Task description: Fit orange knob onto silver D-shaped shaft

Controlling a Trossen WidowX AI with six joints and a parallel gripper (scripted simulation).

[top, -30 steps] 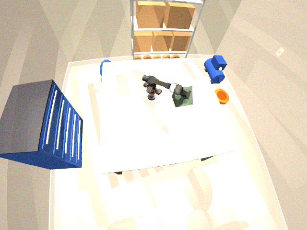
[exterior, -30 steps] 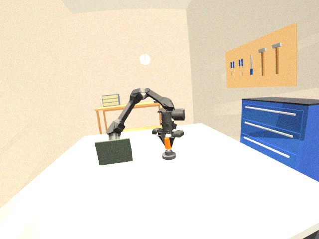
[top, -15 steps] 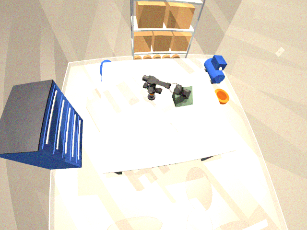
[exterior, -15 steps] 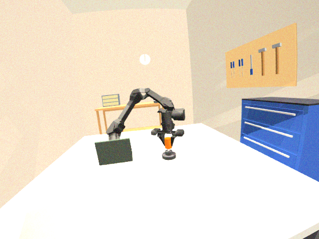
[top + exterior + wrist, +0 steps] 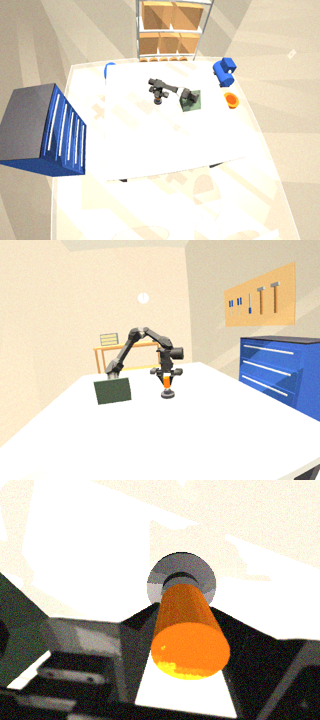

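The orange knob lies 3 cm above my gripper tip. Round my gripper tip: round grey pedestal (4 cm below).
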